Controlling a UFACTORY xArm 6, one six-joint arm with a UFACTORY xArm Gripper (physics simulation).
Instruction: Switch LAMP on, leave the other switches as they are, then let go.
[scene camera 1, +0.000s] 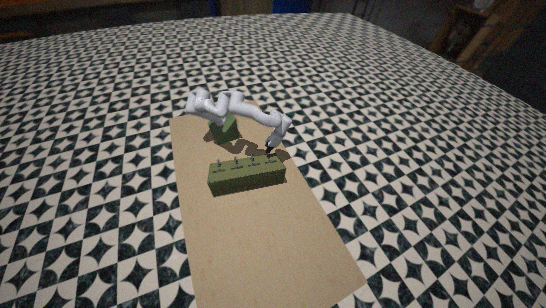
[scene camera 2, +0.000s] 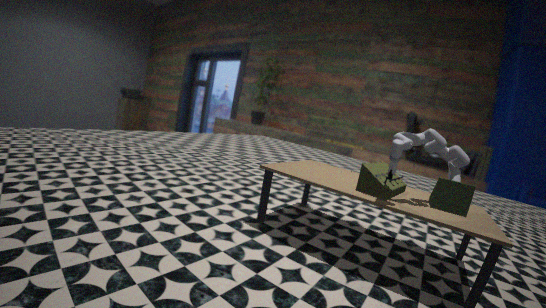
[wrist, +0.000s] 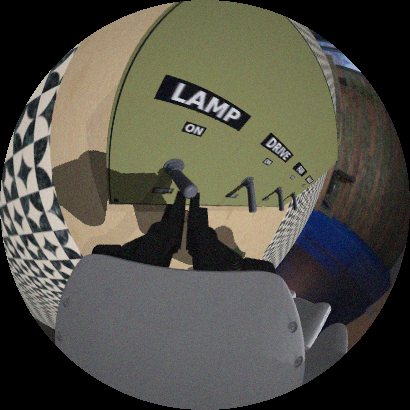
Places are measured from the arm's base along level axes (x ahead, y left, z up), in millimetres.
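Pixels of known places: gripper, between the fingertips: (scene camera 1: 267, 152) (scene camera 2: 389, 179) (wrist: 187, 205); arm's base, origin of its link: (scene camera 1: 221, 118) (scene camera 2: 453, 190).
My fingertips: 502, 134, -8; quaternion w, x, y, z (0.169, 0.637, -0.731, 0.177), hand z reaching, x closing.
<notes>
For each thing: its top centre in the pictures, then the offset to it from my fingertips, as dx, dy, dz. Level surfaces: height alone.
- LAMP label, centre of its top: (wrist: 213, 103) +86, -22, +5
- DRIVE lever, centre of its top: (wrist: 259, 202) -31, -108, +0
- FAN lever, centre of its top: (wrist: 286, 203) -71, -221, +0
- fourth lever, centre of its top: (wrist: 298, 204) -111, -334, +0
- wooden table, height of its surface: dz -132
The green switch box (scene camera 1: 247, 183) (scene camera 2: 370, 182) (wrist: 225, 60) stands on the table. Its LAMP lever (wrist: 182, 181) is at the end of the row, beneath the LAMP label (wrist: 202, 102) and the ON label (wrist: 193, 129) in the wrist view. The lever's free end points away from the ON label, toward my fingers. My gripper (scene camera 1: 269, 152) (scene camera 2: 390, 176) (wrist: 187, 205) is shut, with its black fingertips right at the lever's free end. Whether they touch it is unclear. The DRIVE lever (wrist: 251, 196) and the FAN lever (wrist: 279, 198) also point toward the gripper side.
A fourth lever (wrist: 294, 201) stands at the far end of the row. Another green box (scene camera 1: 225, 131) (scene camera 2: 452, 198) stands near the arm's base. The wooden table (scene camera 1: 260, 245) (scene camera 2: 310, 172) carries both boxes, and its long edge runs close beside the LAMP end.
</notes>
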